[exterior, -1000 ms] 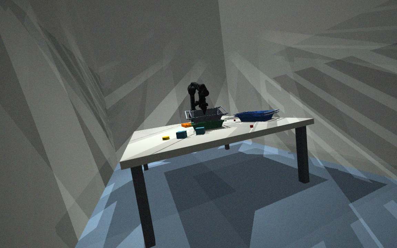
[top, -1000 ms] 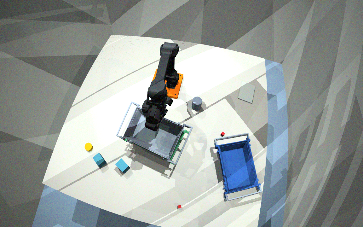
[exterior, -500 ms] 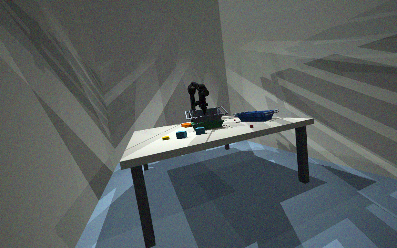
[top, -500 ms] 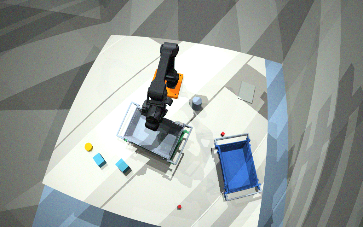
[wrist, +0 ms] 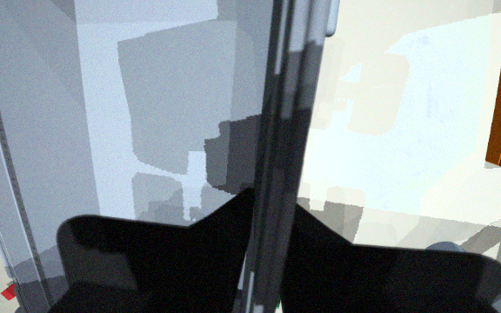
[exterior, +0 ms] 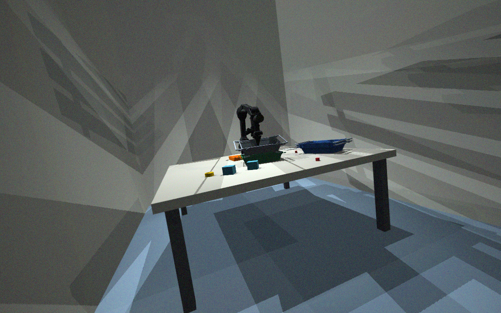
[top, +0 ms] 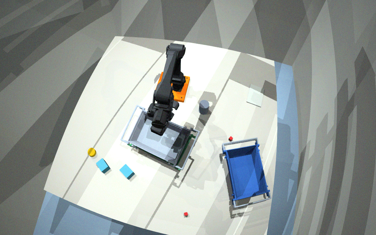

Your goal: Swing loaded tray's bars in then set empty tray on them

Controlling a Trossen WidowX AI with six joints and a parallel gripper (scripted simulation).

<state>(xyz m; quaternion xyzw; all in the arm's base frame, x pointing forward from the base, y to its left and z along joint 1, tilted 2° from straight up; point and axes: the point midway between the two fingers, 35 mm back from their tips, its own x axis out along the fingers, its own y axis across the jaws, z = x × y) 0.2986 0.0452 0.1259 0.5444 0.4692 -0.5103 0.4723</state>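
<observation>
My gripper tip is 80 mm short of the grey tray, 10 mm to the left of it and 10 mm below it. Also, from my gripper tip: white sheet (430 mm to the left, 430 mm behind, 110 mm below); then pale cylinder (210 mm behind, 140 mm to the left, 80 mm below); then yellow disc (380 mm to the right, 260 mm ahead, 100 mm below).
</observation>
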